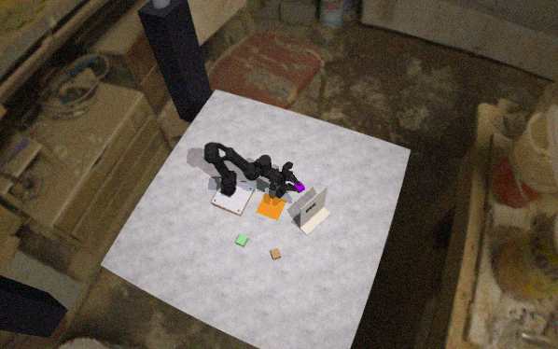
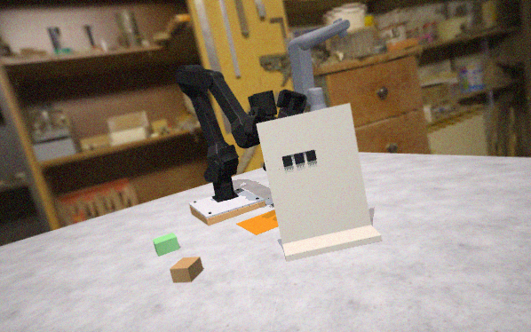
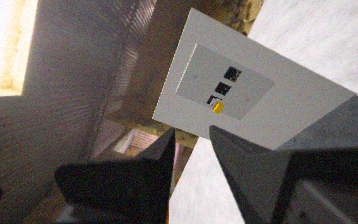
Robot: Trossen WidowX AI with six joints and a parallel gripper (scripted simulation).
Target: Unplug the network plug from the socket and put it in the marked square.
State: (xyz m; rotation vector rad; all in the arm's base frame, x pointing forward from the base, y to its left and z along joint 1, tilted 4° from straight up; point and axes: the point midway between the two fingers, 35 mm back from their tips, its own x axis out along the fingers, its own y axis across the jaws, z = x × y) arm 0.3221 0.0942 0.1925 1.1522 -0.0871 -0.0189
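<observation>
Now: the yellow network plug 7 cm ahead of my gripper tip, 3 cm to the right of it and 4 cm below it. From my gripper tip the other things lie so: purple cube: 5 cm behind, 9 cm to the left, 19 cm below; then grey panel: 9 cm ahead, 4 cm to the right, 9 cm below; then orange marked square: 13 cm behind, 7 cm to the right, 20 cm below.
</observation>
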